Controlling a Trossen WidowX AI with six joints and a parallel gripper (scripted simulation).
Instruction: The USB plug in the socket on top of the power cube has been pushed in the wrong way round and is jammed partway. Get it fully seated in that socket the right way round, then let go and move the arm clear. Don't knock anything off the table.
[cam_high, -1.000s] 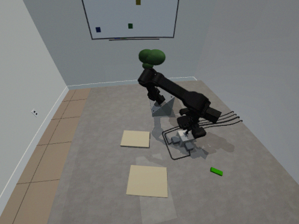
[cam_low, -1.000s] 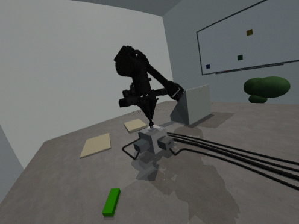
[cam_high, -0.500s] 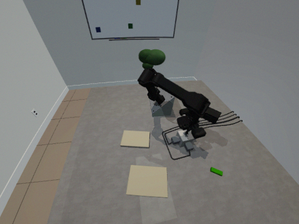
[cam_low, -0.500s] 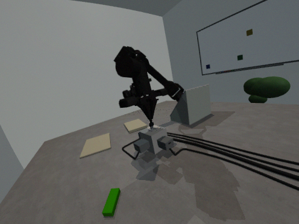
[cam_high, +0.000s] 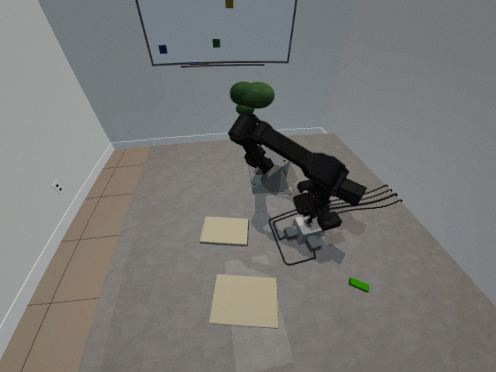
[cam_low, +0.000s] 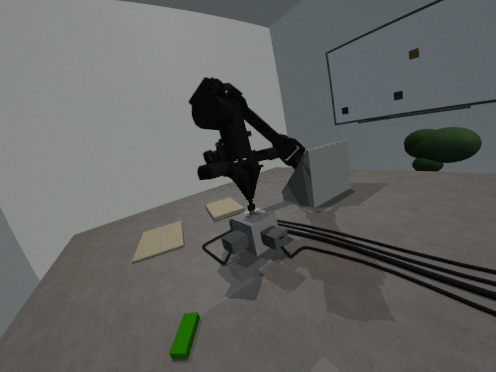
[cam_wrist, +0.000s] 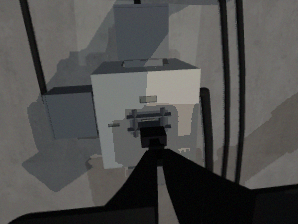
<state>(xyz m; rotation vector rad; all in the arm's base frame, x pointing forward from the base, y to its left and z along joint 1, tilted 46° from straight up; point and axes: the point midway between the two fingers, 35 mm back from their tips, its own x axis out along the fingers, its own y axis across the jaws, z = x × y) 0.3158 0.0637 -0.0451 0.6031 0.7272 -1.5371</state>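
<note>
Now: the black USB plug 2 cm below my gripper tip. From my gripper tip the other things lie so: green block (22 cm ahead, 11 cm to the left, 11 cm below).
</note>
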